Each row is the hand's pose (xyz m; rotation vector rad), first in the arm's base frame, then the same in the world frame.
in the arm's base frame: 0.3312 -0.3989 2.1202 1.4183 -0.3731 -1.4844
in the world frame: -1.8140 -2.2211 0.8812 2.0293 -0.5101 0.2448
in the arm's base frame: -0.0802 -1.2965 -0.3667 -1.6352 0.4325 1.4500
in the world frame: 0.7857 -2.0704 0.2661 -2.4891 -1.0394 0.4881
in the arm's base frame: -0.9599 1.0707 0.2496 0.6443 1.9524 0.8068
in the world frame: -0.9335 -1.0419 -1.3904 -0.6789 0.8716 1.2119
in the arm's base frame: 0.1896 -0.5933 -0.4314 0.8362 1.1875 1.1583
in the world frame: 0.4964 -1.3806 0.1572 -0.5612 0.3296 1.8420
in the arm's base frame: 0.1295 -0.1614 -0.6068 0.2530 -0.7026 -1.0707
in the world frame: 0.4338 -1.0202 -0.1380 1.1626 -1.6018 0.0188
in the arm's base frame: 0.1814 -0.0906 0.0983 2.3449 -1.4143 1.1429
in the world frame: -0.2129 -1.2331 0.0651 -1.2895 0.2609 -2.0340
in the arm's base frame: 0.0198 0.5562 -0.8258 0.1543 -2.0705 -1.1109
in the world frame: 0.2669 -0.4568 -0.6172 -1.7969 2.4015 0.3743
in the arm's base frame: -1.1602 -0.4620 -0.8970 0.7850 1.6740 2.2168
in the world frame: 0.8198 -1.8054 -1.1735 -1.3580 1.2535 2.1126
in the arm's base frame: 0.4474 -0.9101 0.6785 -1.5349 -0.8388 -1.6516
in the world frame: -0.3073 -1.9390 0.8212 0.2021 -1.8003 -1.8225
